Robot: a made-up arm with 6 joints. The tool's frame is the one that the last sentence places.
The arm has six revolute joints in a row. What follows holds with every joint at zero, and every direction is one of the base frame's.
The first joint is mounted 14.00 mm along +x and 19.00 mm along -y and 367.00 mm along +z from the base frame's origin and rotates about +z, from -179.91 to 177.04 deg.
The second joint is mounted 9.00 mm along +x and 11.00 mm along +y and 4.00 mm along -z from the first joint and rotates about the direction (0, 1, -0.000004), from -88.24 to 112.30 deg.
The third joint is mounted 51.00 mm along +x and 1.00 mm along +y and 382.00 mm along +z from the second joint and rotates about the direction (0, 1, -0.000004), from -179.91 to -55.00 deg.
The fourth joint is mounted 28.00 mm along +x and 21.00 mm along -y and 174.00 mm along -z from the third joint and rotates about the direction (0, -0.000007, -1), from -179.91 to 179.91 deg.
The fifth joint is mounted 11.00 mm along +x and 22.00 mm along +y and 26.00 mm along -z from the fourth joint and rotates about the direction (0, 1, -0.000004), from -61.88 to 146.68 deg.
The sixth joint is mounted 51.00 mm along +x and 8.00 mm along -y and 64.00 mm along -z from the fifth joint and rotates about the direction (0, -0.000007, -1), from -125.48 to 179.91 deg.
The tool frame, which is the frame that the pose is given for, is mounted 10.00 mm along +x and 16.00 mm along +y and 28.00 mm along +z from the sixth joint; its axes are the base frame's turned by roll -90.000, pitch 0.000 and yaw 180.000 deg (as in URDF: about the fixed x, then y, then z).
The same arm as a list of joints. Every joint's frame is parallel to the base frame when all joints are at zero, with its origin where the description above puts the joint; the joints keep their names.
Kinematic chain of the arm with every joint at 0, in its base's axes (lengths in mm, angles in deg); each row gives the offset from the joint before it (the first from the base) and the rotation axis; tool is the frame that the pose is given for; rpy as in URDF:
joint 1: xyz 14.0 -19.0 367.0 axis +z
joint 2: xyz 9.0 11.0 -4.0 axis +y
joint 3: xyz 51.0 1.0 382.0 axis +y
joint 4: xyz 28.0 -21.0 -174.0 axis -z
joint 5: xyz 11.0 22.0 -26.0 axis +y
joint 6: xyz 51.0 -8.0 -64.0 axis -z
tool: xyz 10.0 16.0 28.0 rpy -90.00 0.00 180.00
Joint limits (deg, base to tool): -179.91..177.04 -88.24..112.30 -179.91..-55.00 -179.91..179.91 -61.88..146.68 -125.48..179.91

